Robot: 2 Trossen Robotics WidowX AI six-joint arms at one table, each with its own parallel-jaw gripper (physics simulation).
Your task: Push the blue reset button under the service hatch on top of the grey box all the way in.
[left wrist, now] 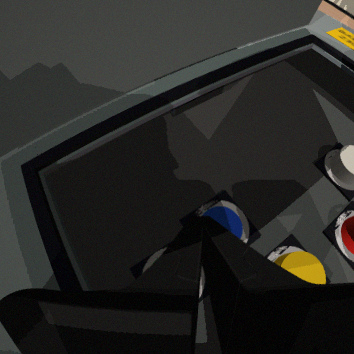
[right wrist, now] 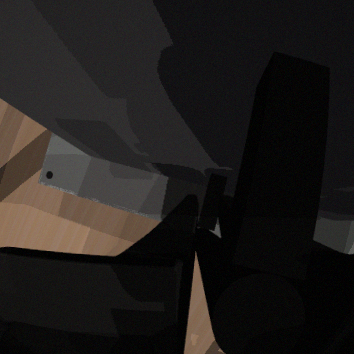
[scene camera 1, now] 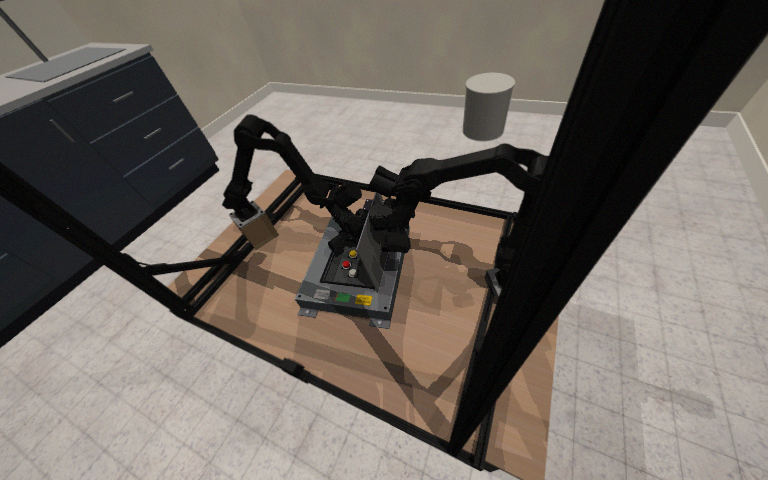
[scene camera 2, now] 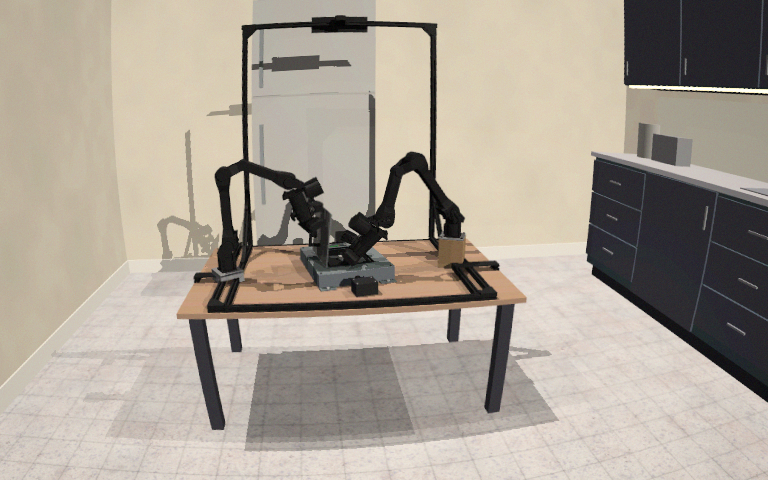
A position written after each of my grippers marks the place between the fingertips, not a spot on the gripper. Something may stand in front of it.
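Scene camera 1 gives me my left gripper (scene camera 1: 367, 250) and my right gripper (scene camera 1: 386, 244). In scene camera 2 there's a service hatch (scene camera 2: 320, 244), and my right gripper (scene camera 2: 315, 236) is there too. The left wrist view has a yellow button (left wrist: 305, 265), along with my left gripper (left wrist: 199, 223) and the service hatch (left wrist: 64, 64). And in the right wrist view you'd see my right gripper (right wrist: 206, 203), with the hatch (right wrist: 248, 104) there as well.
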